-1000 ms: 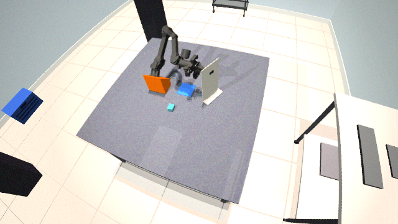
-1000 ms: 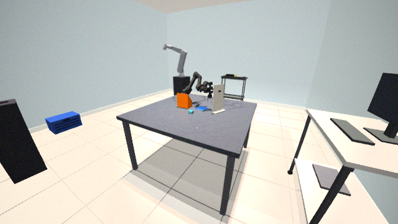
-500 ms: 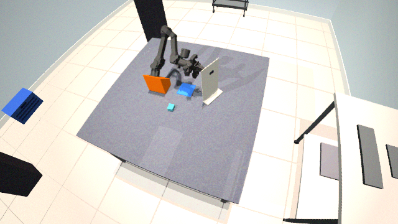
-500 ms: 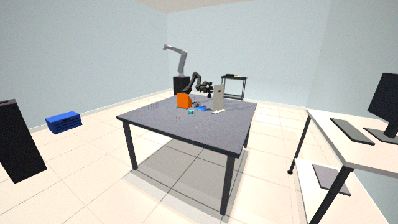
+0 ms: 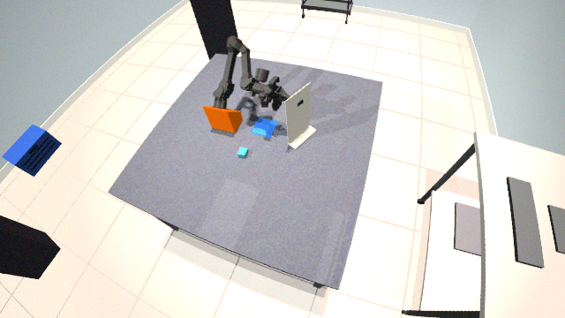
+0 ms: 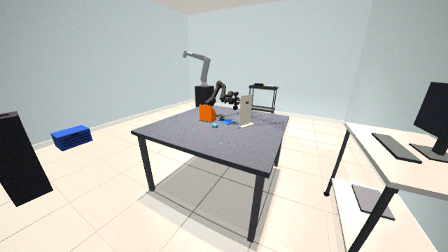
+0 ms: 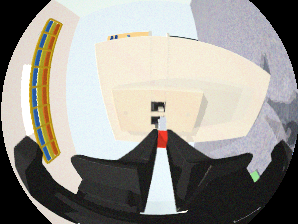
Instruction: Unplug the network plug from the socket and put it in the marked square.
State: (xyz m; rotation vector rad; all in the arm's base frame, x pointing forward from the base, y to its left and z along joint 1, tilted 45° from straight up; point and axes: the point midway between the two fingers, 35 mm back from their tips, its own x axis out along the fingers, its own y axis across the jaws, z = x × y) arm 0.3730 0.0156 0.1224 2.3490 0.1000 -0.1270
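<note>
Right now my gripper tip is 160 mm past the blue marked square, 40 mm to the left of it and 230 mm above it. Round my gripper tip: pale upright panel: 60 mm ahead, 20 mm to the right, 90 mm below.
</note>
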